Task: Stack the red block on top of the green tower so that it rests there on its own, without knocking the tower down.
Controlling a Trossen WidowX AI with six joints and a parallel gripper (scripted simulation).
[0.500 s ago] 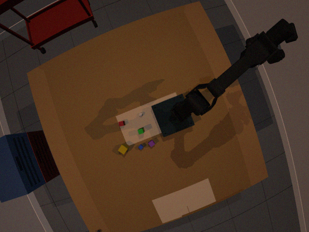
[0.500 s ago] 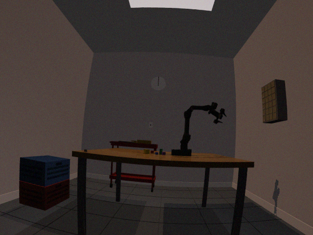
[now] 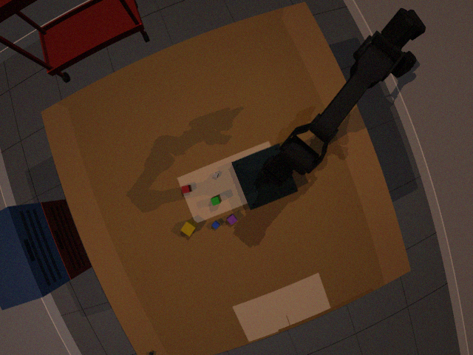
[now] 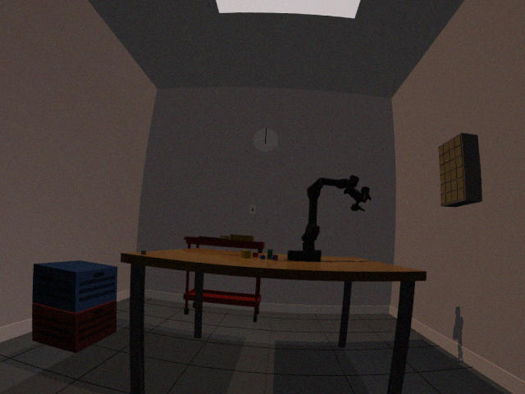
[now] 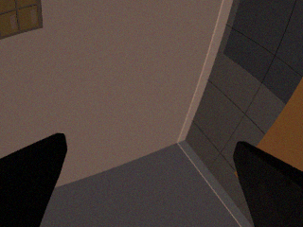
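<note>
Now: gripper tip 700 mm short of the red block, 360 mm above it and 310 mm to the right of it. The rest, counted from my gripper tip: blue cube (620 mm ahead, 460 mm to the left, 360 mm below); then white cube (580 mm ahead, 370 mm below, 280 mm to the left); then purple cube (550 mm ahead, 450 mm to the left, 360 mm below).
</note>
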